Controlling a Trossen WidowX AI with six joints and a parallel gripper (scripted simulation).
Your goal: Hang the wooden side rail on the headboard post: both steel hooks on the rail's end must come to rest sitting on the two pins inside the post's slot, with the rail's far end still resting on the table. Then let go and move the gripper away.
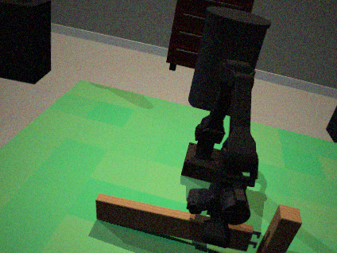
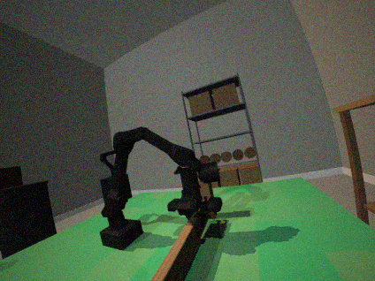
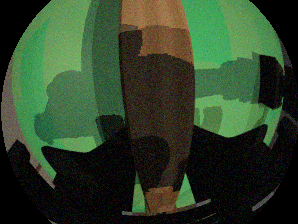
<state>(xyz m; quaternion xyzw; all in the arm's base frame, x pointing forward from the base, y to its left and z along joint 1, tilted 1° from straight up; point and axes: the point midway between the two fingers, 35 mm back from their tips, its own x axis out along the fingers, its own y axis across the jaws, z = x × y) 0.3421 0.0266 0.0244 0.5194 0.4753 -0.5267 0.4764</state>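
The headboard post lies 10 mm ahead of my gripper tip, 160 mm to the left of it and 40 mm above it.
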